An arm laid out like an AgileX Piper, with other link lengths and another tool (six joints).
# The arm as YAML. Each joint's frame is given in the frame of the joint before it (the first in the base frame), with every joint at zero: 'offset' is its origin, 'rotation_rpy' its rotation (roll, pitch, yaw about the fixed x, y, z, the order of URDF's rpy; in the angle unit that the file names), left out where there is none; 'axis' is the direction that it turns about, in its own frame. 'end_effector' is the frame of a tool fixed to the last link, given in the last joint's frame.
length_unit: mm
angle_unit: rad
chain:
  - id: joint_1
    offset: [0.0, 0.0, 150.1]
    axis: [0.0, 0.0, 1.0]
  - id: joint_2
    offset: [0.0, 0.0, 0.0]
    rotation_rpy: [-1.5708, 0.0, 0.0]
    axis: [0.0, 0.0, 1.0]
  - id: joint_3
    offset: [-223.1, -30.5, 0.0]
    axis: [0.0, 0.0, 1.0]
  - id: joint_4
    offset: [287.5, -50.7, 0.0]
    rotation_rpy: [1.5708, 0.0, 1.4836]
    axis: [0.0, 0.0, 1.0]
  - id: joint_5
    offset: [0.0, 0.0, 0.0]
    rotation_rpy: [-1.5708, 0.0, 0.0]
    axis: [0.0, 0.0, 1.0]
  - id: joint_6
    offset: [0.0, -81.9, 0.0]
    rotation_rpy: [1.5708, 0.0, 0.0]
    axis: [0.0, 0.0, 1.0]
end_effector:
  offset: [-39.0, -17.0, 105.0]
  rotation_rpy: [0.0, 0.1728, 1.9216]
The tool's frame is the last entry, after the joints.
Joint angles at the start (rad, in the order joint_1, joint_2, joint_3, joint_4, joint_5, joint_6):
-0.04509, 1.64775, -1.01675, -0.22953, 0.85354, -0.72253
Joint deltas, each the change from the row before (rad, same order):
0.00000, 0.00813, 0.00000, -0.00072, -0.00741, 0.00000
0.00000, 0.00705, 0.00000, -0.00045, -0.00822, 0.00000
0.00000, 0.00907, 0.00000, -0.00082, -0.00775, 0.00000
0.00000, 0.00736, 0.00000, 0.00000, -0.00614, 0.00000
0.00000, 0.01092, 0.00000, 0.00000, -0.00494, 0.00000
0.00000, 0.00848, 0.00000, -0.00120, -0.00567, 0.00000
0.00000, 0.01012, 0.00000, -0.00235, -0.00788, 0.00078
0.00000, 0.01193, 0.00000, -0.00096, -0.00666, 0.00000
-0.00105, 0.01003, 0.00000, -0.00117, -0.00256, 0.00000
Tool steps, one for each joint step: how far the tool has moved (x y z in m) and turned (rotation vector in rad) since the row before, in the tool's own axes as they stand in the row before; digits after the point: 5 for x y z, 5 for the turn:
0.00004, 0.00041, 0.00263, 0.00054, 0.00082, -0.00180
-0.00004, 0.00066, 0.00219, -0.00125, 0.00019, -0.00174
0.00010, 0.00032, 0.00297, 0.00107, 0.00113, -0.00193
0.00017, 0.00025, 0.00243, 0.00074, 0.00144, -0.00113
0.00051, -0.00037, 0.00382, 0.00493, 0.00366, -0.00100
0.00017, -0.00004, 0.00286, 0.00259, 0.00137, -0.00182
0.00003, 0.00009, 0.00335, 0.00227, 0.00064, -0.00218
0.00043, -0.00029, 0.00411, 0.00455, 0.00295, -0.00192
0.00018, -0.00102, 0.00362, 0.00680, 0.00330, -0.00031

